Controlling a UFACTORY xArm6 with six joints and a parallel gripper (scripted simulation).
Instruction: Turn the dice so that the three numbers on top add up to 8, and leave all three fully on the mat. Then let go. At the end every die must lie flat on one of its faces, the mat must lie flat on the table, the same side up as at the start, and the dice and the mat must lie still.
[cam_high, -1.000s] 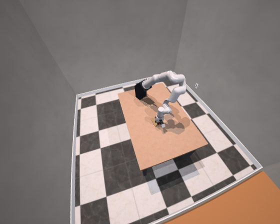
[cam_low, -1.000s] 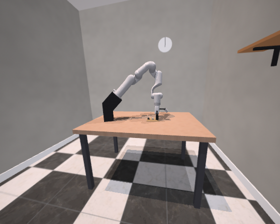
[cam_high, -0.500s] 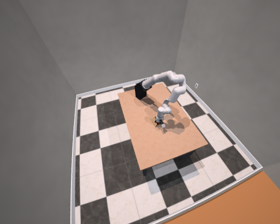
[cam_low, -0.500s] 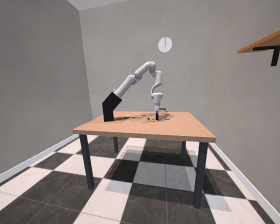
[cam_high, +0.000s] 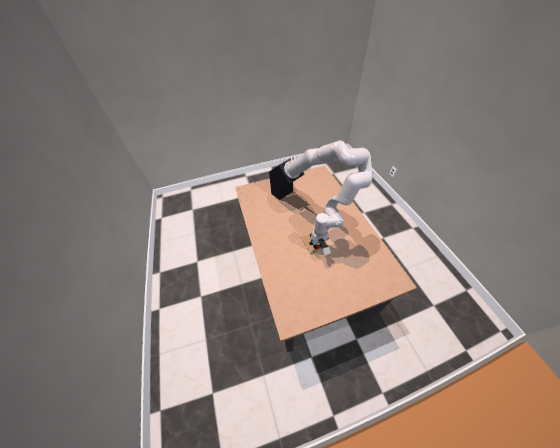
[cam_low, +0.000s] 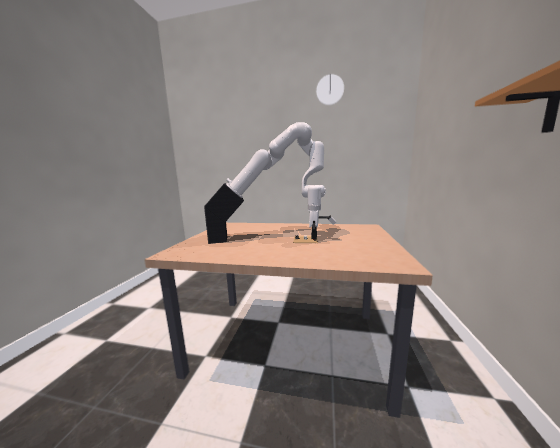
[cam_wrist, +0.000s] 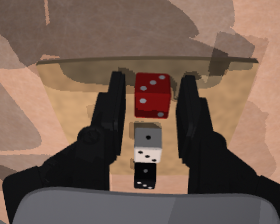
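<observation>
My gripper is now 20 mm above the red die. From my hand the other things lie so: white die: 50 mm behind, 20 mm below, 10 mm to the right; then tan mat: 50 mm behind, 30 mm below, 10 mm to the right.
</observation>
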